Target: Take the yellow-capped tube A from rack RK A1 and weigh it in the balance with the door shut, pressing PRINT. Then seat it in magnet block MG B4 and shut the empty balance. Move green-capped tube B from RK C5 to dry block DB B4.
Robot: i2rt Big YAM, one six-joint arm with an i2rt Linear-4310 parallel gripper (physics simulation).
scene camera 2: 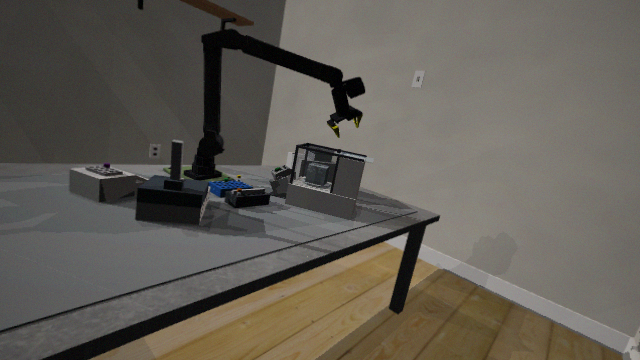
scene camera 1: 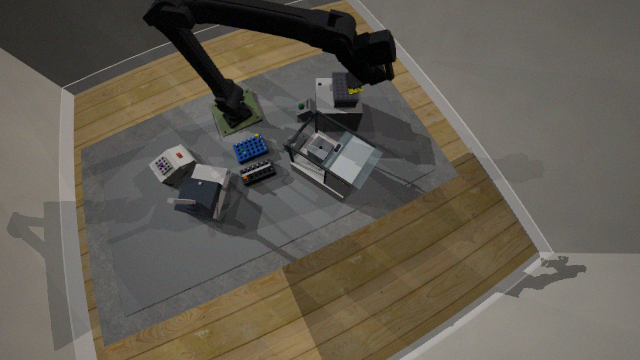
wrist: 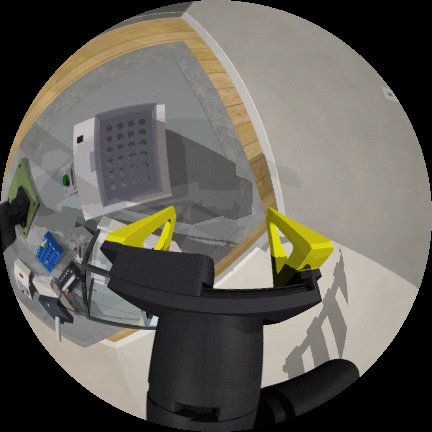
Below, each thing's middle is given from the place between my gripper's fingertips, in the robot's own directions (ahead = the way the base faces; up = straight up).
I see my gripper 70 mm short of the balance (scene camera 1: 326, 153), 230 mm to the left of it and 170 mm above it.
